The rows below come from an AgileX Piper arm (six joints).
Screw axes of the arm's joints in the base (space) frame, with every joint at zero. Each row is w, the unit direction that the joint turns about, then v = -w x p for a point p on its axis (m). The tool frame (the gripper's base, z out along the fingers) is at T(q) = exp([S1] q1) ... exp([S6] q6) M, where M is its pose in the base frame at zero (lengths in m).
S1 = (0, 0, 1, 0.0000, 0.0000, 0.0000)
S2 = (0, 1, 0, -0.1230, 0.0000, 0.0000)
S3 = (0, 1, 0, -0.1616, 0.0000, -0.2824)
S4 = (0.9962, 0, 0.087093, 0.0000, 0.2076, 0.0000)
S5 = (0, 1, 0, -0.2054, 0.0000, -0.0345)
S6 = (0.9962, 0, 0.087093, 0.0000, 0.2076, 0.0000)
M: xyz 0.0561 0.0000 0.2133 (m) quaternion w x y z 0.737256 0 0.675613 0
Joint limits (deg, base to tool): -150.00..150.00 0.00..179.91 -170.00..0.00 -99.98..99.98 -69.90..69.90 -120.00..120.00
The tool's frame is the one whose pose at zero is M.
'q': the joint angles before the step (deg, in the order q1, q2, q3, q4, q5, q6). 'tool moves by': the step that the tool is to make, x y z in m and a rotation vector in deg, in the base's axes. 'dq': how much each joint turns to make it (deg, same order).
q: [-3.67 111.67 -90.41 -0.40 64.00 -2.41]
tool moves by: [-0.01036 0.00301 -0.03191 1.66 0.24 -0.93]
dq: [0.00 -0.29 7.96 1.72 -7.33 0.29]
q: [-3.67 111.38 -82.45 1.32 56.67 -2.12]
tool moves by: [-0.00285 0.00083 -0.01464 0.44 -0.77 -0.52]
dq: [0.00 0.29 3.15 0.57 -4.19 0.18]
